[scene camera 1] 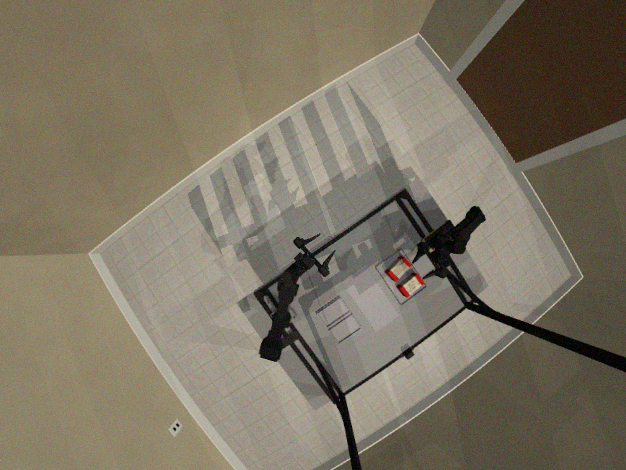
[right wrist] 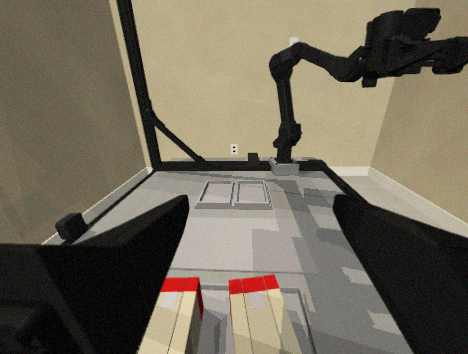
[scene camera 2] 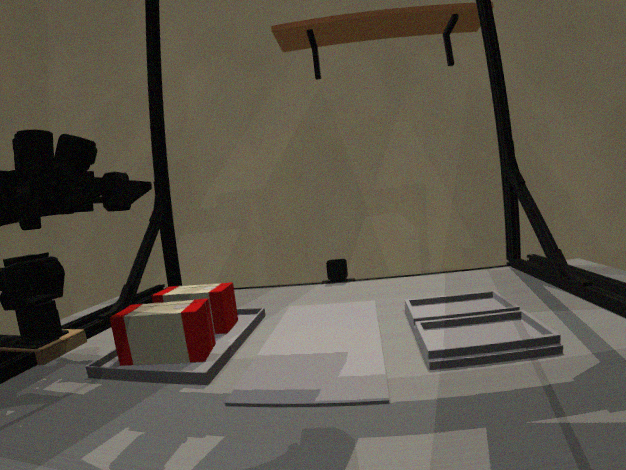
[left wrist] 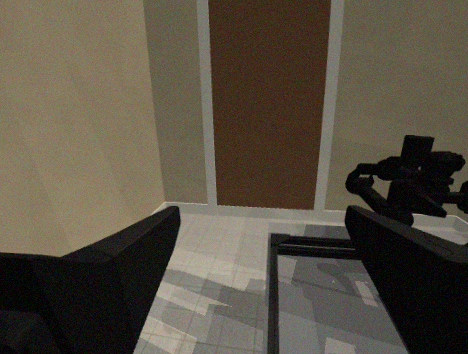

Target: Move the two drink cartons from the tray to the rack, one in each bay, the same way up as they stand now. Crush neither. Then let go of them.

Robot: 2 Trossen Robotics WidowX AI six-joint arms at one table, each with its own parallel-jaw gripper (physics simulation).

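Frame: origin at the left arm's base, x ahead, y left, z up, level; millimetres.
Where they show: left gripper, between the fingertips: (scene camera 1: pixel 327 242) (left wrist: pixel 262 214); right gripper, between the fingertips: (scene camera 1: pixel 417 271) (right wrist: pixel 260 201) (scene camera 2: pixel 134 184); left arm's base, origin of its link: (right wrist: pixel 283 160); right arm's base, origin of its link: (scene camera 1: pixel 433 241) (scene camera 2: pixel 42 338).
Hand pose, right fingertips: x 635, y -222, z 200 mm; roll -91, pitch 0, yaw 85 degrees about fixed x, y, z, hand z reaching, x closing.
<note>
Things, the pixels of their centre, and the offset from my right fingertips. "spot": a spot on its surface instead. Level surfaces: height alone.
- grey tray, middle of its body: (scene camera 2: pixel 188 338) (scene camera 1: pixel 401 276) dx -29, dy -45, dz -236 mm
- grey rack, middle of its body: (scene camera 2: pixel 469 321) (right wrist: pixel 234 193) (scene camera 1: pixel 339 321) dx -437, dy +2, dz -234 mm
- flat pale board, height of its surface: dz -240 mm
- small black box, a spot on its surface: (scene camera 2: pixel 336 269) (right wrist: pixel 76 225) (scene camera 1: pixel 407 352) spot: dx -273, dy -376, dz -211 mm
Two red-and-cream drink cartons stand side by side in the grey tray (scene camera 1: pixel 388 284) (scene camera 2: pixel 146 375). One carton (scene camera 1: pixel 399 268) (scene camera 2: pixel 155 333) (right wrist: pixel 257 315) is nearer in the scene camera 2 view; the other carton (scene camera 1: pixel 410 285) (scene camera 2: pixel 222 308) (right wrist: pixel 175 315) is behind it. The grey rack (scene camera 2: pixel 485 348) (right wrist: pixel 215 205) has two empty bays. My right gripper (scene camera 1: pixel 418 270) (scene camera 2: pixel 150 187) (right wrist: pixel 260 201) is open and empty, well above the cartons' height and beside the tray, pointing toward the rack. My left gripper (scene camera 1: pixel 327 243) (left wrist: pixel 262 214) is open and empty near the frame's edge, away from the rack and cartons.
A flat pale board (scene camera 1: pixel 376 306) (scene camera 2: pixel 313 344) (right wrist: pixel 220 240) lies between tray and rack. A black frame rail (scene camera 1: pixel 374 372) borders the table and carries a small black box (scene camera 1: pixel 408 352) (scene camera 2: pixel 336 269) (right wrist: pixel 71 226). Dark frame posts rise beside the table. A brown shelf (scene camera 2: pixel 379 25) hangs on the wall.
</note>
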